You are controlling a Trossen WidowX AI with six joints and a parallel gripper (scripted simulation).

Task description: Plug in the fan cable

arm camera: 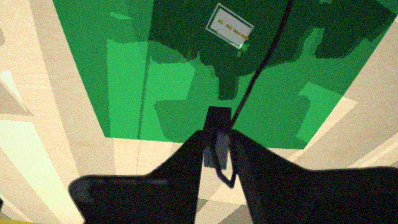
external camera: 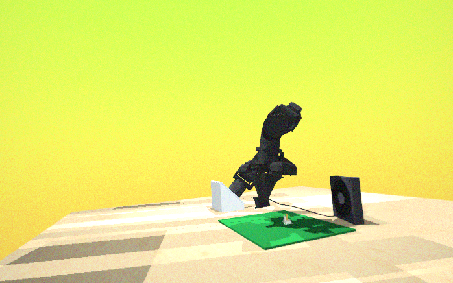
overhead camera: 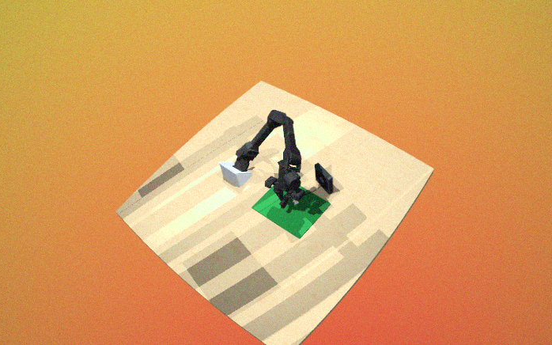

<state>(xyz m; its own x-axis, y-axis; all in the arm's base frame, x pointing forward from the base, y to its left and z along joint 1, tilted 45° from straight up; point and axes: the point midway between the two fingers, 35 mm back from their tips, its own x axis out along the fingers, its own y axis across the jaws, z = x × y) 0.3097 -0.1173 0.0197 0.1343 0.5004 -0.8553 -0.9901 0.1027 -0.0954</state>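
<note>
Now: gripper tip 1 cm short of the green board, 3 cm to the right of it and 9 cm above it. From my gripper tip the other things lie so: dark fan plug (1 cm to the right); then black fan (9 cm ahead, 20 cm to the left, 1 cm below); then white four-pin header (2 cm ahead, 6 cm to the left, 7 cm below).
</note>
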